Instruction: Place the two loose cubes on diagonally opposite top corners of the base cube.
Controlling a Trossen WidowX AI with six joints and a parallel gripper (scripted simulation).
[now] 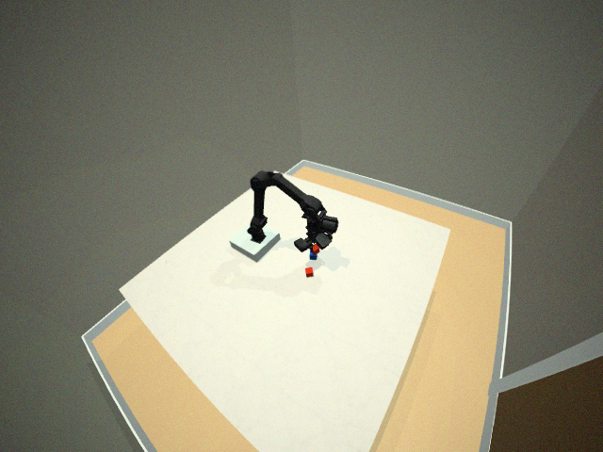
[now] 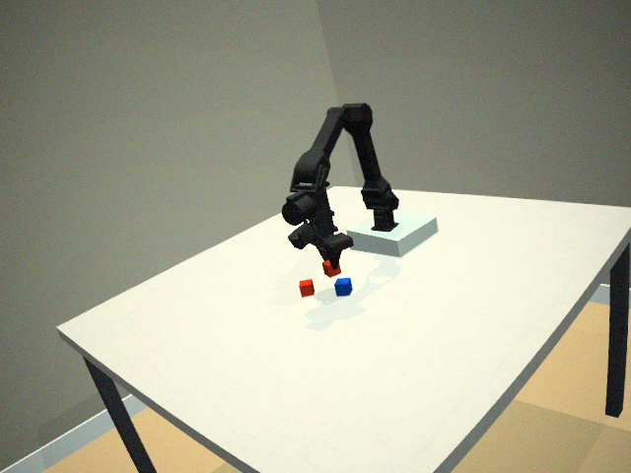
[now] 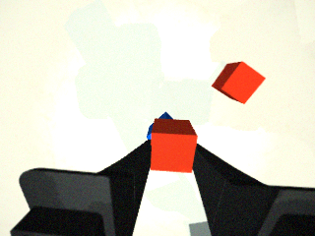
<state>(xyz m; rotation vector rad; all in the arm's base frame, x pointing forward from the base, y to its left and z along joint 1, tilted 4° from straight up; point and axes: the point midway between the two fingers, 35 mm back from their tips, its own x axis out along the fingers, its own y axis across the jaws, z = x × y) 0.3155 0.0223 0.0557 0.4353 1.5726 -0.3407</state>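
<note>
The blue base cube is 60 mm below my gripper tip, 10 mm to the left of it and 10 mm behind it.
</note>
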